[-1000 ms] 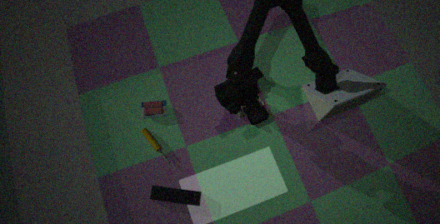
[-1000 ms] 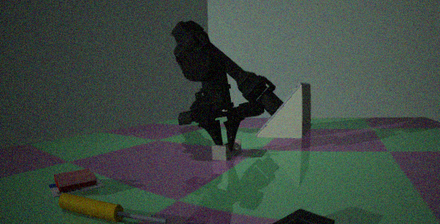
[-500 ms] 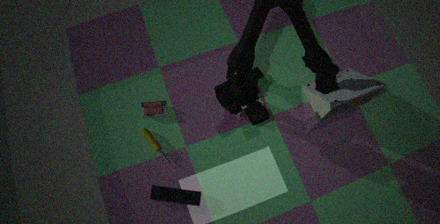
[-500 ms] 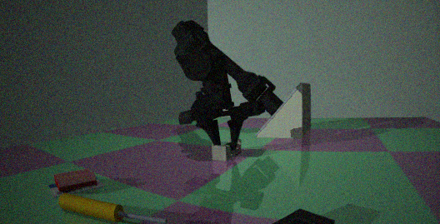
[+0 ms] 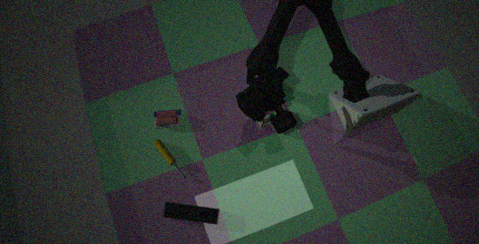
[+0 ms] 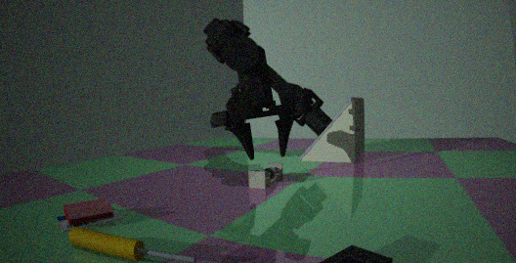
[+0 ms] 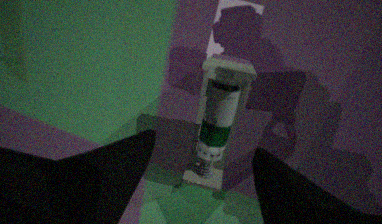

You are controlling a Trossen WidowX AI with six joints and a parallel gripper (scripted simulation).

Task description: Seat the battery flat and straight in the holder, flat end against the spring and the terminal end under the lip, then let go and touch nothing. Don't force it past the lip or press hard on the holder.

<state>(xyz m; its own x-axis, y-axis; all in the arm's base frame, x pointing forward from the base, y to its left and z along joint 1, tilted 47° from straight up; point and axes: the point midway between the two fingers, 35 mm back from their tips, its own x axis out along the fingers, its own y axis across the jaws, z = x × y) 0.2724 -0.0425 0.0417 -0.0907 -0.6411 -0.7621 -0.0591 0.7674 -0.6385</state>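
Now: the pale battery 10 mm ahead of my gripper tip and 30 mm below it. Also, from my gripper tip: black flat bar (340 mm ahead, 180 mm to the left, 30 mm below); yellow-handled screwdriver (350 mm ahead, 10 mm to the left, 40 mm below).
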